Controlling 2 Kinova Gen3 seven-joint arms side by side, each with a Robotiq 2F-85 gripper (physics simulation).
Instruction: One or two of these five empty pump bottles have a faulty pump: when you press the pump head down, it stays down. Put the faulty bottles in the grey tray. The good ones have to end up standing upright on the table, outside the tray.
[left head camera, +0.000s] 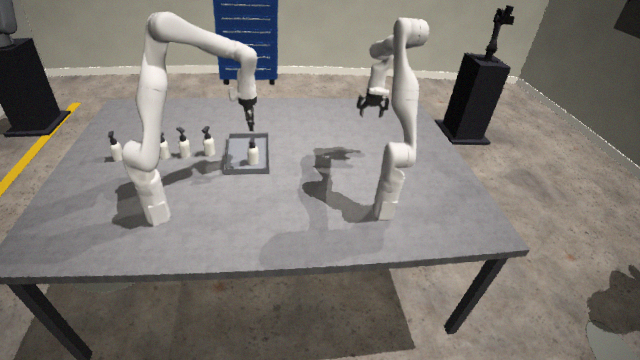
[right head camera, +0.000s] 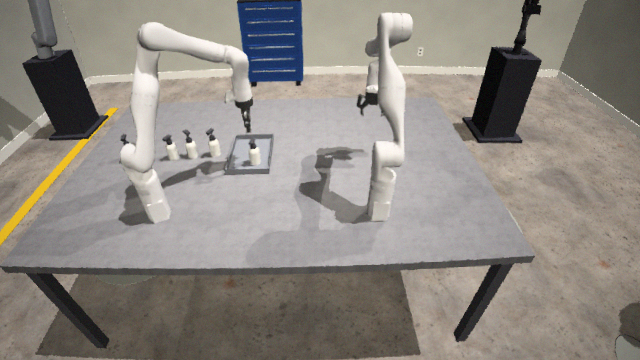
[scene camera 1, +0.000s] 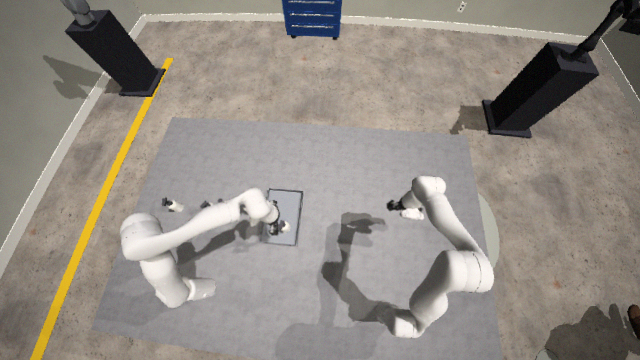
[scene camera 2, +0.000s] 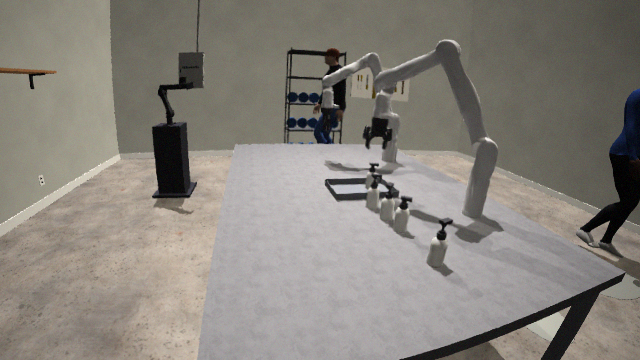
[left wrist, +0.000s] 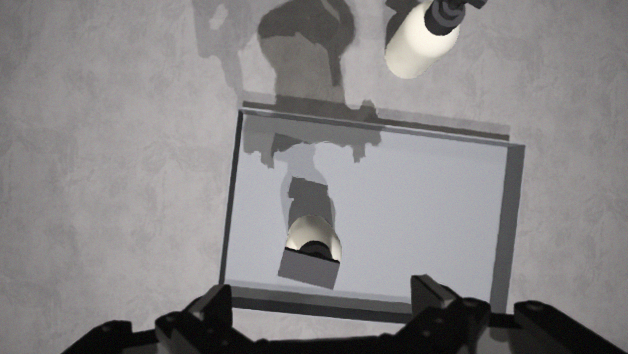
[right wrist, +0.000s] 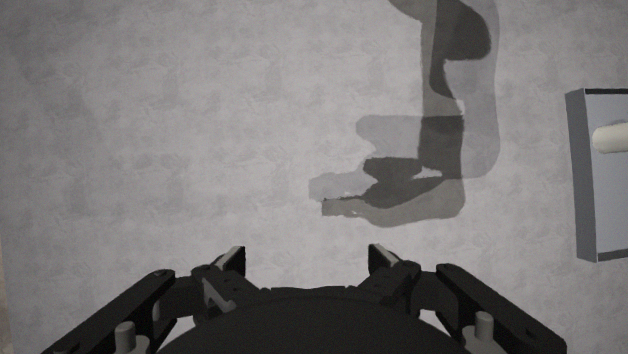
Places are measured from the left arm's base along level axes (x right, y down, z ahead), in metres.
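Pixels of known places: left gripper, fingertip midpoint: (left head camera: 249, 125) (right head camera: 248, 127) (scene camera 2: 375, 148) (left wrist: 321, 300); right gripper, fingertip midpoint: (left head camera: 370, 116) (right head camera: 372, 115) (scene camera 1: 399, 211) (scene camera 2: 326, 130) (right wrist: 307, 259); left arm's base, origin of the base link: (left head camera: 158, 216) (right head camera: 159, 213) (scene camera 1: 206, 287) (scene camera 2: 471, 213); right arm's base, origin of the base link: (left head camera: 382, 211) (right head camera: 377, 212) (scene camera 1: 384, 311) (scene camera 2: 387, 160).
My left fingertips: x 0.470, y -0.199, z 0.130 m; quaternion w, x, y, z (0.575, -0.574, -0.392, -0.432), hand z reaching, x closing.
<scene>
For each thing: its top centre in the pictures, then the offset to it from my left fingertips. Level surfaces: height alone.
- white bottle, middle of its top: (left wrist: 316, 271) (left head camera: 252, 139) (right head camera: 252, 140) (scene camera 2: 373, 163) (scene camera 1: 281, 223) dz -0.001, dx +0.007, dy +0.072 m
- grey tray, middle of its top: (left wrist: 375, 224) (scene camera 2: 361, 184) (left head camera: 247, 149) (right head camera: 251, 150) (scene camera 1: 281, 215) dz +0.065, dx +0.014, dy +0.169 m
- far-left bottle, middle of its top: (scene camera 2: 445, 220) (left head camera: 110, 132) (scene camera 1: 163, 200) dz +0.349, dx -0.529, dy +0.058 m
- middle bottle, middle of its top: (scene camera 2: 390, 183) (left head camera: 181, 129) (right head camera: 186, 131) dz +0.215, dx -0.243, dy +0.058 m
- grey table, its level: dy +0.198 m
One white bottle (left head camera: 253, 155) (right head camera: 254, 156) (scene camera 1: 285, 226) (left wrist: 315, 232) stands upright in the grey tray (left head camera: 246, 172) (right head camera: 247, 172) (left wrist: 515, 200); its black pump head looks low on its collar. My left gripper (left head camera: 251, 129) (scene camera 2: 377, 146) (left wrist: 321, 300) is open and empty above it. Outside the tray stand a far-left bottle (left head camera: 116, 152) (scene camera 2: 437, 252) with its head up, then a bottle (right head camera: 172, 151) (scene camera 2: 401, 221) whose head looks lower, and two bottles with raised heads, a middle bottle (right head camera: 191, 150) and a bottle nearest the tray (right head camera: 214, 148). My right gripper (left head camera: 373, 114) (right wrist: 307, 259) is open and empty above the table's right side.
The left arm's base (left head camera: 152, 200) and the right arm's base (left head camera: 387, 200) stand on the grey table (left head camera: 300, 250). The left arm partly hides bottles in both head views. A blue drawer cabinet (right head camera: 270, 40) and black pedestals stand beyond the table.
</scene>
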